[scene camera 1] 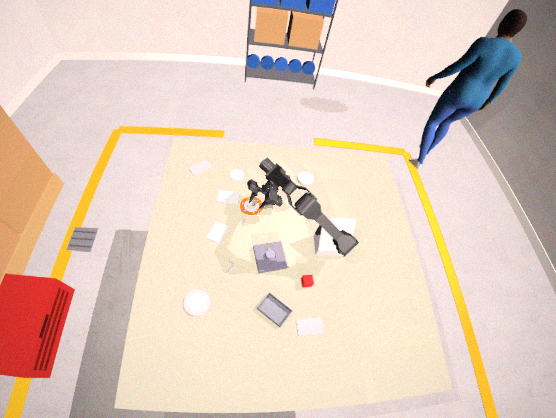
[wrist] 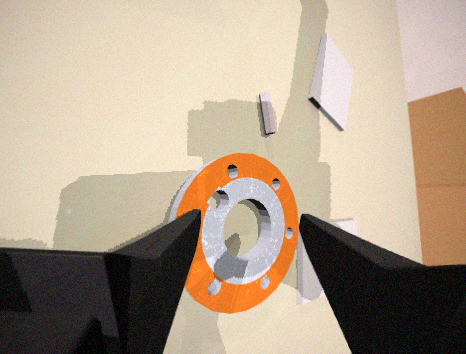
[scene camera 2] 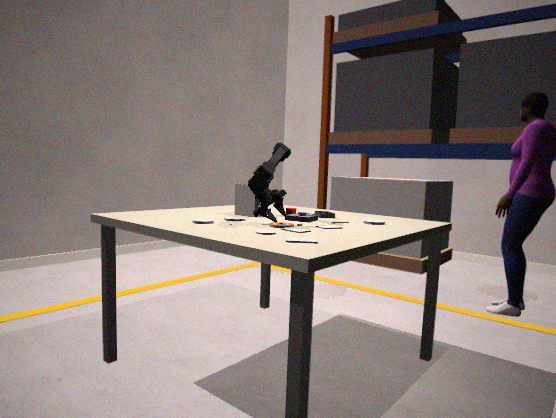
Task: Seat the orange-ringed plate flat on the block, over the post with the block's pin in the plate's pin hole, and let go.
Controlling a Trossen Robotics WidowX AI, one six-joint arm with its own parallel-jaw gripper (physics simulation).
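Places are measured from the arm's base along level axes (x ahead, y left, z up), in centimetres.
Where they show: gripper, fingertip midpoint: [scene camera 1: 254, 205] [wrist: 250, 218] [scene camera 2: 281, 219]; arm's base at its link origin: [scene camera 1: 341, 238] [scene camera 2: 250, 196].
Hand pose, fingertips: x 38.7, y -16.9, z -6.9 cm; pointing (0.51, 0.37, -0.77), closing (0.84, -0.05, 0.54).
Note:
Things, the pixels of their top centre, and the offset from my fingertips. "*": a spot on its surface instead.
- orange-ringed plate at its top centre: [wrist: 249, 229] [scene camera 2: 281, 223] [scene camera 1: 251, 205] dx +1.4, dy -1.0, dz -1.8 cm
- grey square block at its top centre: [scene camera 1: 270, 254] [scene camera 2: 301, 212] dx -9.0, dy +24.4, dz +1.0 cm
- pale round post at a spot on its surface: [scene camera 1: 270, 254] * dx -8.9, dy +24.5, dz +1.0 cm
- small yellow pin at a spot on its surface: [scene camera 1: 268, 246] * dx -7.9, dy +20.1, dz -0.5 cm
- short grey peg at its top centre: [wrist: 270, 111] [scene camera 1: 244, 221] dx +3.9, dy +8.1, dz -2.1 cm
- white flat piece at its top centre: [wrist: 335, 82] [scene camera 2: 329, 226] [scene camera 1: 217, 231] dx +15.2, dy +14.6, dz -2.4 cm
- red cube at its top centre: [scene camera 1: 308, 279] [scene camera 2: 291, 208] dx -25.1, dy +34.3, dz +1.1 cm
- open grey tray at its top centre: [scene camera 1: 274, 308] [scene camera 2: 324, 212] dx -12.0, dy +46.9, dz -0.4 cm
- white disc at its top centre: [scene camera 1: 197, 302] [scene camera 2: 374, 220] dx +18.5, dy +46.8, dz -1.7 cm
The orange-ringed plate [scene camera 1: 242, 206] [scene camera 2: 281, 225] [wrist: 235, 300] lies on the table. It has a large centre hole and several small holes. My gripper [scene camera 1: 257, 204] [scene camera 2: 274, 220] [wrist: 250, 218] is open and empty above the plate; in the wrist view its fingertips show over the left part and beside the right edge of the orange ring. The grey square block [scene camera 1: 260, 262] [scene camera 2: 301, 218] sits on the table apart from the plate, with a pale round post [scene camera 1: 270, 254] and a small yellow pin [scene camera 1: 268, 246] on it. The block does not show in the wrist view.
A short grey peg [wrist: 267, 114] [scene camera 1: 244, 222] and a white flat piece [wrist: 334, 82] [scene camera 1: 217, 232] lie near the plate. A red cube [scene camera 1: 307, 281] [scene camera 2: 291, 211], an open grey tray [scene camera 1: 268, 318] and a white disc [scene camera 1: 197, 302] lie farther off.

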